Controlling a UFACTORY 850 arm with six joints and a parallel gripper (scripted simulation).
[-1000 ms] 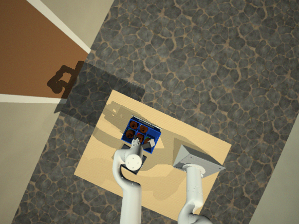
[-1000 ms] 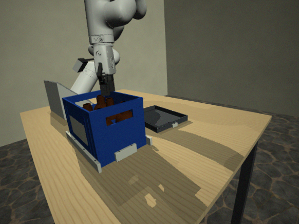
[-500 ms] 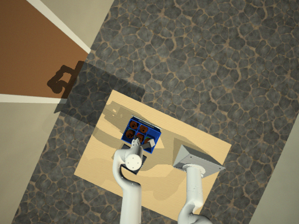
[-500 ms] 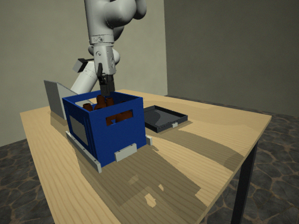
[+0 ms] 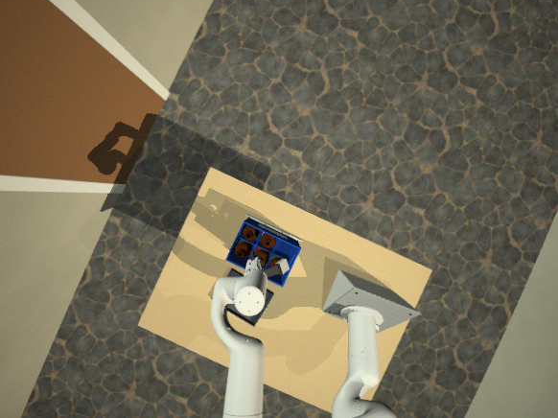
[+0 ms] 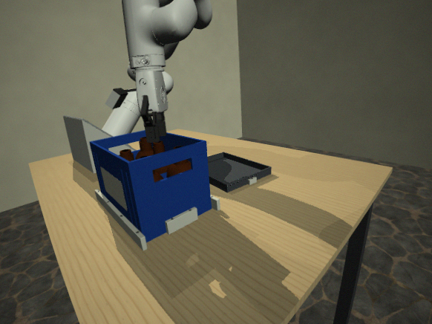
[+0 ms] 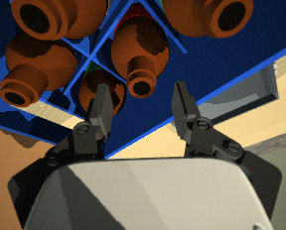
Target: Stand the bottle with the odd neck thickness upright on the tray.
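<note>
My hand is 100 mm above the blue crate and 40 mm to the left of it. Round my hand: brown bottle (100 mm below, 80 mm behind, 20 mm to the left); then dark tray (240 mm to the left, 180 mm below, 30 mm ahead).
</note>
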